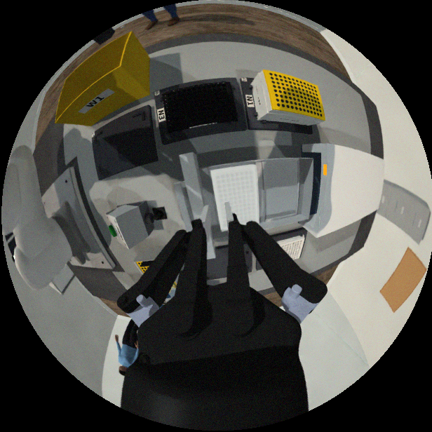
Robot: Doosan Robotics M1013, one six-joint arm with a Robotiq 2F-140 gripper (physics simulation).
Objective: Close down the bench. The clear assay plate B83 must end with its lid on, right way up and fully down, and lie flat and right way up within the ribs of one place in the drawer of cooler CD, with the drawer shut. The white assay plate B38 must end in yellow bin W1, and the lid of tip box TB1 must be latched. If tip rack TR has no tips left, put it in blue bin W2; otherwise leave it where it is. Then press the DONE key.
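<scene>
The cooler [352,190] is at right, its drawer [306,192] pulled out leftward. A pale plate with a faint well grid [236,192] lies flat in the drawer's left place; its label and lid are unclear. My gripper [217,210] is partly open and empty, fingertips over the front end of the drawer, between its front panel [191,182] and the plate. Another white plate [292,247] is partly visible at lower right. Yellow bin W1 [100,85] stands upper left. A white box with a yellow perforated top [295,97] sits on N1; a black rack [200,105] sits on N3.
A grey box [131,225] with a green button [112,230] stands left of the drawer. A dark empty nest [125,142] is below W1. A yellow perforated piece [144,266] shows partly behind the left finger linkage. A large grey device [82,215] stands at far left.
</scene>
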